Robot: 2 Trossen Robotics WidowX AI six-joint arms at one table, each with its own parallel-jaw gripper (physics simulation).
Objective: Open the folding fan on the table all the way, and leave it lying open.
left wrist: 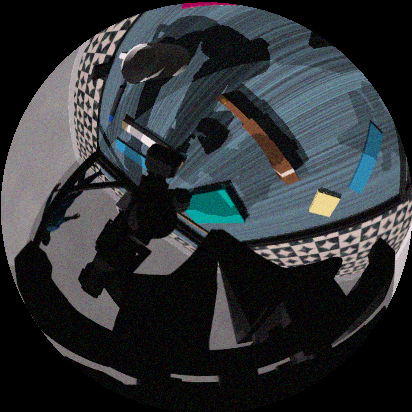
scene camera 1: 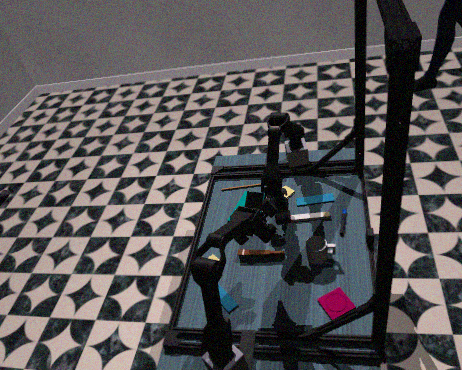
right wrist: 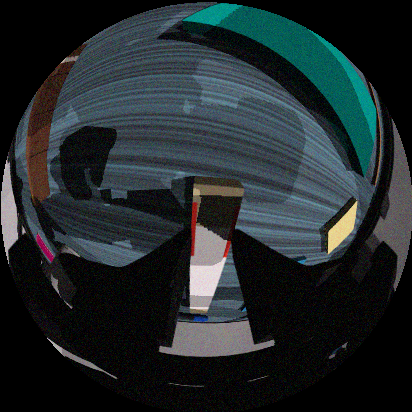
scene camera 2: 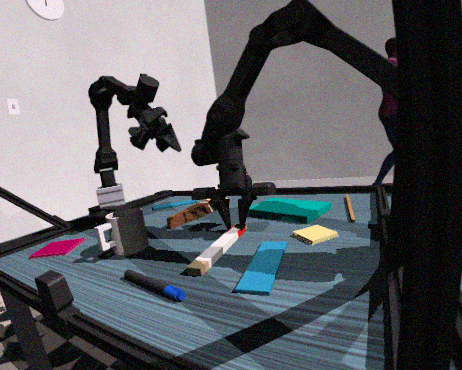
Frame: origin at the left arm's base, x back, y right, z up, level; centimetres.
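Where they show: left gripper, fingertip midpoint: (left wrist: 216, 234) (scene camera 2: 180, 150); right gripper, fingertip midpoint: (right wrist: 211, 234) (scene camera 2: 235, 229); left arm's base, origin of the base link: (scene camera 1: 222, 355) (scene camera 2: 109, 186); right arm's base, origin of the base link: (scene camera 1: 295, 145).
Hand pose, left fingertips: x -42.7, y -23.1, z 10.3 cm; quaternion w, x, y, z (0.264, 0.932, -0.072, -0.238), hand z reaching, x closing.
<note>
Each offset is from my left fingertips to the top centre of the thing. "spot": to the spot under its first point. Level surfaces: height alone.
The folding fan {dz -18.9, dx -25.7, dy +0.2 cm} (scene camera 1: 310, 216) (scene camera 2: 218, 247) (left wrist: 138, 134) (right wrist: 207, 276) is closed. It is a narrow white and tan stick with a red end, lying flat on the blue table {dz -20.3 cm} (scene camera 1: 266, 286) (scene camera 2: 303, 305). My right gripper (scene camera 1: 282, 218) (scene camera 2: 235, 222) (right wrist: 211, 234) reaches straight down and is shut on the fan's red end, one finger on each side. My left gripper (scene camera 1: 275, 238) (scene camera 2: 172, 144) is shut and empty. It hangs high above the table, away from the fan.
A grey mug {spot: dz -12.1, dx -9.8, dy +20.2 cm} (scene camera 1: 317, 251) (scene camera 2: 130, 229), a blue-capped pen {dz -18.7, dx -33.4, dy +15.1 cm} (scene camera 1: 343, 220) (scene camera 2: 154, 284), a blue strip {dz -19.7, dx -37.3, dy -3.0 cm} (scene camera 1: 315, 199) (scene camera 2: 262, 266), a teal book {dz -18.5, dx -14.9, dy -23.4 cm} (scene camera 2: 290, 209), a yellow pad {dz -19.3, dx -33.2, dy -17.1 cm} (scene camera 2: 315, 233), a brown stick {dz -17.0, dx +0.5, dy -1.0 cm} (scene camera 1: 260, 252) (scene camera 2: 190, 214) and a magenta square {spot: dz -19.5, dx +0.0, dy +35.9 cm} (scene camera 1: 336, 302) lie around the fan.
</note>
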